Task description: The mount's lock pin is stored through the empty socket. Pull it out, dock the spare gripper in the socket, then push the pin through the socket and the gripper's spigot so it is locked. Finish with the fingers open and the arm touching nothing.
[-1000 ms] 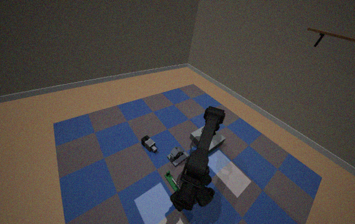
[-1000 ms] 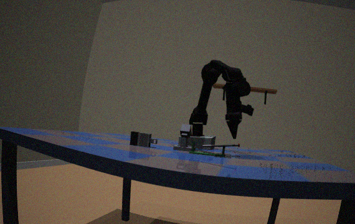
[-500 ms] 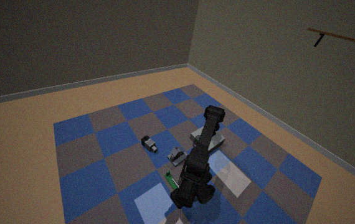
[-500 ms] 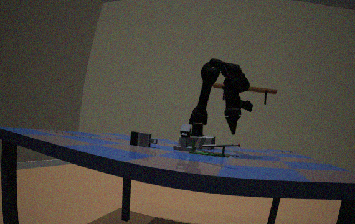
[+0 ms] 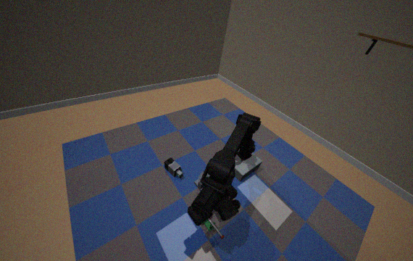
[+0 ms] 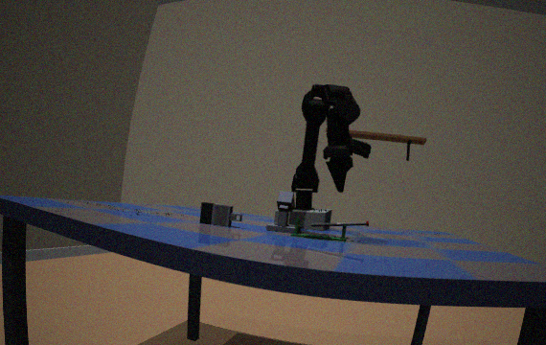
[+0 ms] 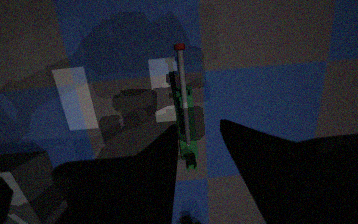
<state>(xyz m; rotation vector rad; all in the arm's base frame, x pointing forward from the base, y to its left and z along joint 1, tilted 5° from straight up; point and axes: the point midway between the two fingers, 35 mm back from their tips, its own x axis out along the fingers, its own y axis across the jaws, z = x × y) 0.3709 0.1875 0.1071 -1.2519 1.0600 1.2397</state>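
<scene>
The green rack lies 4 cm to the right of my gripper tip and 10 cm below it. Round my gripper tip: socket 9 cm behind, 16 cm to the right, 7 cm below; then spare gripper 1 cm ahead, 31 cm to the right, 9 cm below.
</scene>
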